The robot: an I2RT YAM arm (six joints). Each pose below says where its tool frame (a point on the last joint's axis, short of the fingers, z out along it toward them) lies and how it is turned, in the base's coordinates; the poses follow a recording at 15 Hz.
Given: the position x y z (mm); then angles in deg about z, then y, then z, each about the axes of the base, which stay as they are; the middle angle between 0 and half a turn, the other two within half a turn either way.
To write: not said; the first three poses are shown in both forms.
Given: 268 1 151 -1.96 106.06 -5.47
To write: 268 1 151 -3.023 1.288 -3.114
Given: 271 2 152 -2.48 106.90 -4.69
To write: 271 2 152 -3.000 1.273 -3.076
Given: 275 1 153 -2.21 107.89 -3.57
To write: 275 1 153 -3.023 1.256 -3.079
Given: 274 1 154 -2.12 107.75 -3.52
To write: 274 1 154 -3.027 1.259 -3.082
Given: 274 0 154 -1.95 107.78 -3.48
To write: 274 0 154 -3.036 1.259 -3.091
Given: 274 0 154 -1.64 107.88 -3.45
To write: 274 0 154 -3.053 1.257 -3.109
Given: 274 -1 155 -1.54 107.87 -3.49
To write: 274 -1 155 -3.058 1.258 -3.115
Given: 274 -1 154 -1.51 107.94 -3.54
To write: 274 -1 154 -3.060 1.257 -3.118
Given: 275 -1 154 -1.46 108.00 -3.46
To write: 275 -1 154 -3.063 1.256 -3.120
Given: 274 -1 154 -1.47 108.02 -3.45
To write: 274 -1 154 -3.063 1.255 -3.119
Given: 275 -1 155 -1.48 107.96 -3.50
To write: 275 -1 155 -3.062 1.256 -3.119
